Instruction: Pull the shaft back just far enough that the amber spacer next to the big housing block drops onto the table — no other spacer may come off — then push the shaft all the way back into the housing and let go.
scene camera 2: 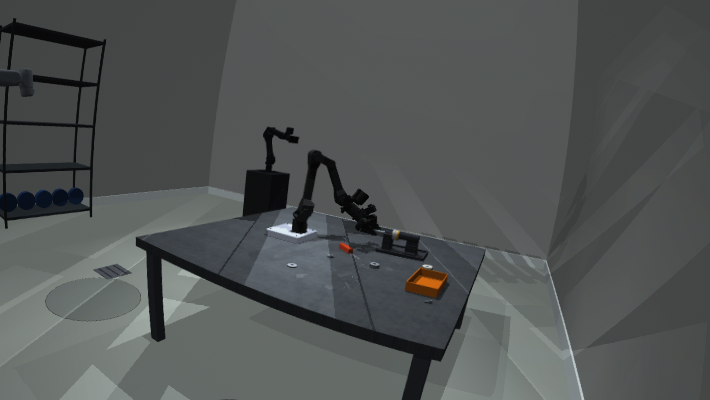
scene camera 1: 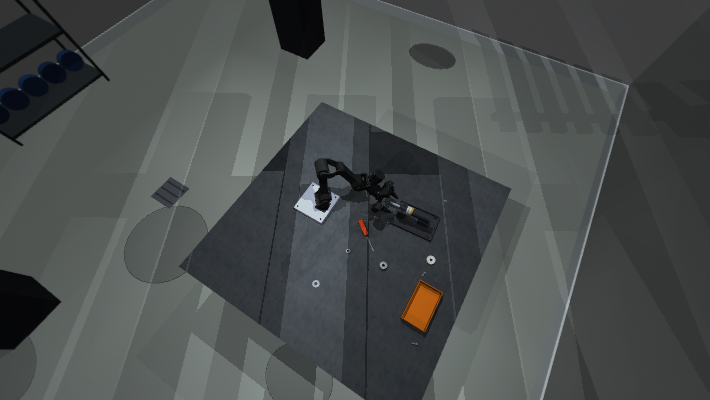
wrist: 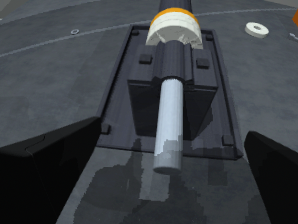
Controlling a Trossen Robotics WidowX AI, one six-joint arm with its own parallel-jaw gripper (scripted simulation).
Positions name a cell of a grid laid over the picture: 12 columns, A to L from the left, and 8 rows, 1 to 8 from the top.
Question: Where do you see a white spacer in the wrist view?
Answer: H2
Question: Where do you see an orange tray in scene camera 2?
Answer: H6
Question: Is my gripper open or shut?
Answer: Open.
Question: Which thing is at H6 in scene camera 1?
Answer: An orange tray.
